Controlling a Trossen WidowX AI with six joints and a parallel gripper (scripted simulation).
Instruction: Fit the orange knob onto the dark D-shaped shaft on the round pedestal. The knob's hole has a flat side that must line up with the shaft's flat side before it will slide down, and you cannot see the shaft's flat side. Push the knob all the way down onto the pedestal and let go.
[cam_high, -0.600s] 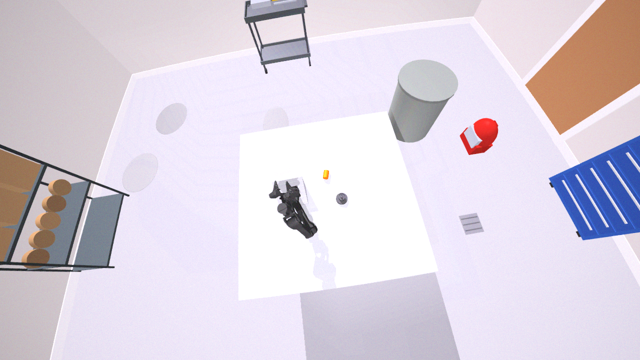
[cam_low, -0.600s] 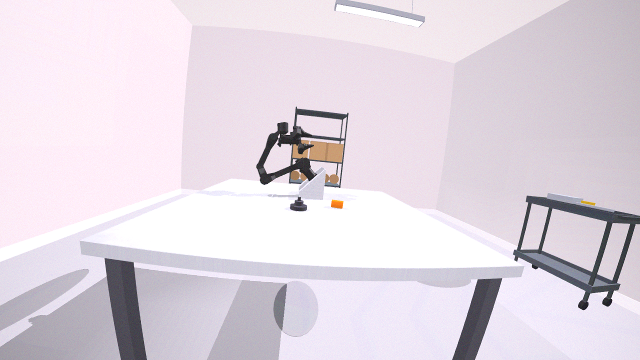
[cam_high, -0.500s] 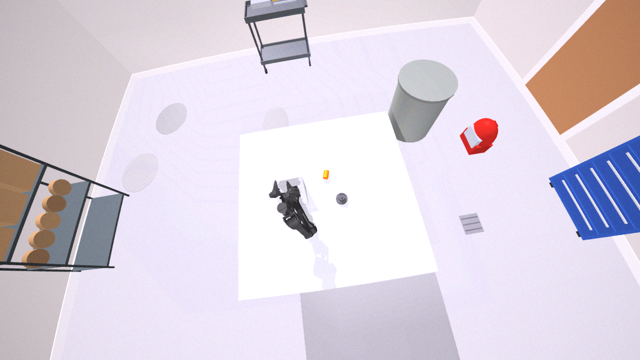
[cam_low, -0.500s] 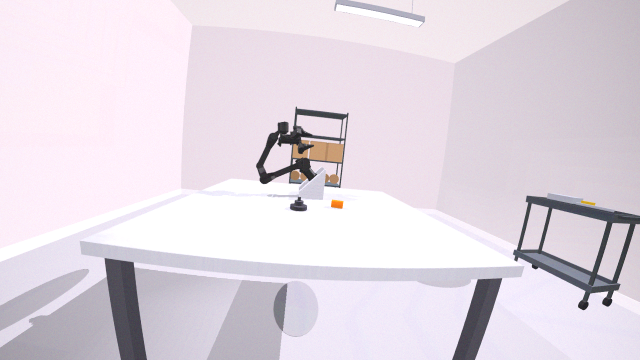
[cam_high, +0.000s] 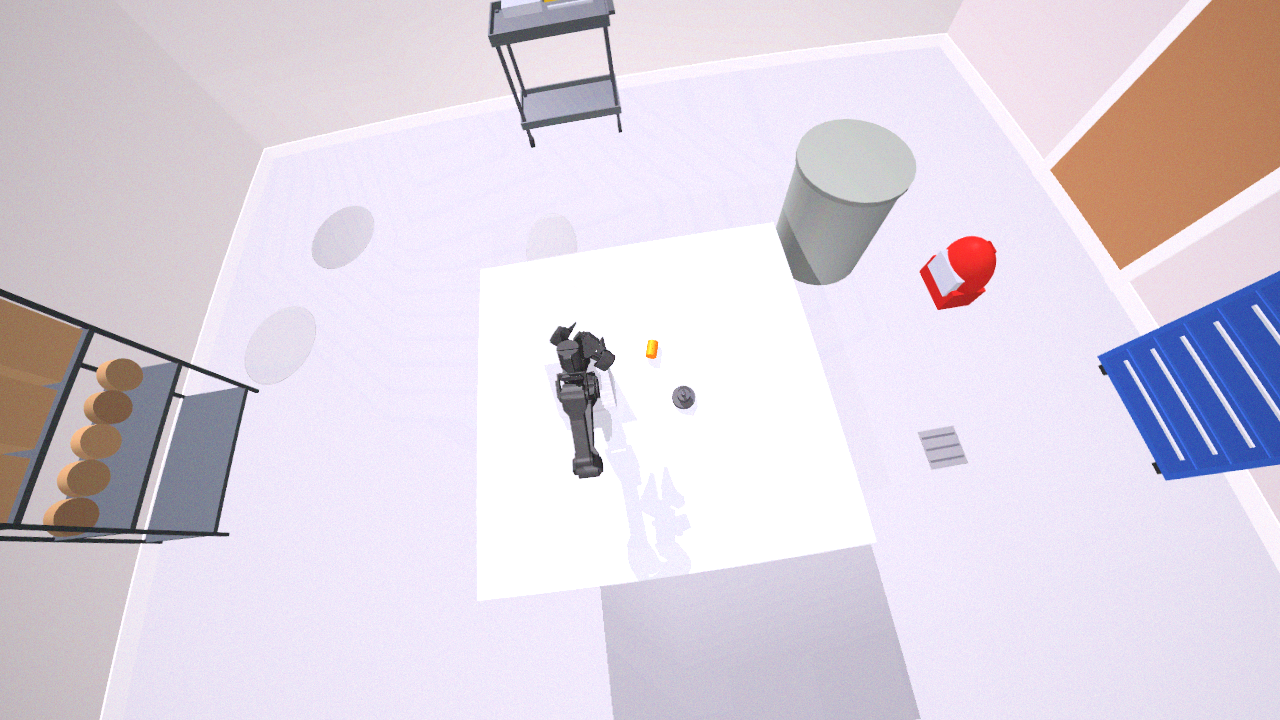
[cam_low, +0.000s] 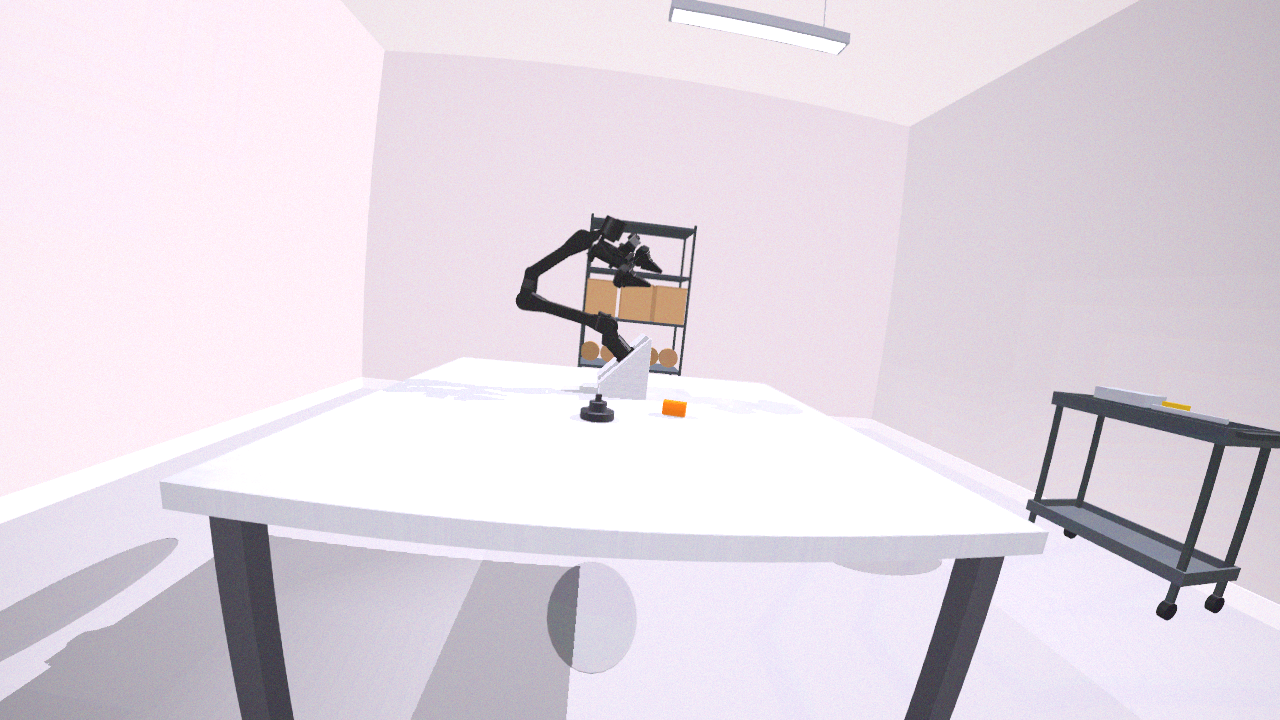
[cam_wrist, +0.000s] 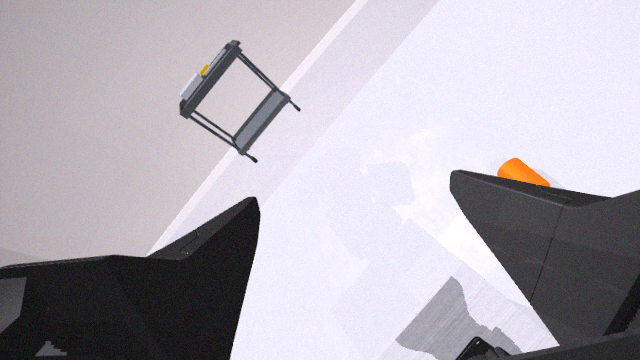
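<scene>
Now: the orange knob 340 mm below my gripper tip, 190 mm ahead of it and 50 mm to the left of it. Also, from my gripper tip: dark round pedestal (330 mm below, 250 mm ahead, 160 mm to the right).
</scene>
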